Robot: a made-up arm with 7 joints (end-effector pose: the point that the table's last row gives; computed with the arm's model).
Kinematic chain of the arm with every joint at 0, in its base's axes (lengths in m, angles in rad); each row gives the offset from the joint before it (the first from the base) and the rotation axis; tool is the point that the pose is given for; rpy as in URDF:
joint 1: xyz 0 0 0.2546 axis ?
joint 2: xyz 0 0 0 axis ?
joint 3: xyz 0 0 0.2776 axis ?
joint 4: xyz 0.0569 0 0 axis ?
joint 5: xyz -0.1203 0 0.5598 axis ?
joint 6: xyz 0 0 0 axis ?
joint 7: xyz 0.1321 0 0 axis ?
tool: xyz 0 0 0 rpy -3.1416 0 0
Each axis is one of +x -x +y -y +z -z.
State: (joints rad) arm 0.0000 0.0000 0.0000 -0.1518 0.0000 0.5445 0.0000
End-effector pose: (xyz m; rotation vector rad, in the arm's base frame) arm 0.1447 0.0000 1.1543 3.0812 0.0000 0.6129
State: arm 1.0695 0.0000 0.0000 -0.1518 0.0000 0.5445 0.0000
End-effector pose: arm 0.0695 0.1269 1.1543 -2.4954 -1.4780 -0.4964
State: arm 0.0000 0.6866 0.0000 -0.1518 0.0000 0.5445 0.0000
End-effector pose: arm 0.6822 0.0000 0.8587 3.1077 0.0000 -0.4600
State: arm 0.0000 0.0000 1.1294 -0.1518 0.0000 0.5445 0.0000
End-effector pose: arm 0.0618 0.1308 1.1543 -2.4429 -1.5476 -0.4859
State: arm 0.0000 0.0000 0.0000 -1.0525 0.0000 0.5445 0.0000
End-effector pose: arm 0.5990 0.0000 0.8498 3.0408 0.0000 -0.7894
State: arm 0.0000 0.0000 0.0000 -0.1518 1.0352 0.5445 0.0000
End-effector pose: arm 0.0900 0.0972 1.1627 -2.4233 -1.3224 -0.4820
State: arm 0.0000 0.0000 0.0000 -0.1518 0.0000 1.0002 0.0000
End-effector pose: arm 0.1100 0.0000 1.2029 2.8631 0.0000 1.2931
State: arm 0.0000 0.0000 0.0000 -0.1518 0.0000 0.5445 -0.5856
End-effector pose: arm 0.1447 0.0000 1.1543 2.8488 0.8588 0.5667
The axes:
joint 1: +z
joint 2: +y
joint 3: +z
joint 4: -y
joint 5: +z
joint 6: -y
joint 7: -z

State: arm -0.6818 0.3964 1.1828 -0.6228 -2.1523 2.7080 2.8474
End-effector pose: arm 0.5175 0.0718 0.9825 -0.5632 0.8872 -1.8626
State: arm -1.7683 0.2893 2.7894 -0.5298 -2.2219 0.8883 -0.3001
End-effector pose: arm 0.1301 -0.0965 1.2100 2.0757 -0.8118 0.6597
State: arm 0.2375 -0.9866 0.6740 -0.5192 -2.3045 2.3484 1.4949
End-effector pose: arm -0.6545 0.1093 0.9165 0.7788 0.8525 -2.7303
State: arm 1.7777 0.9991 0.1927 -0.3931 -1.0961 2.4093 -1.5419
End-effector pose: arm -0.2896 0.8201 0.6511 -0.6241 1.9525 1.2882
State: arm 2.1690 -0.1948 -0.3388 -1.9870 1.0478 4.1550 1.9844
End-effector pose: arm -0.0461 0.4813 0.5813 -0.6461 1.2041 0.7710
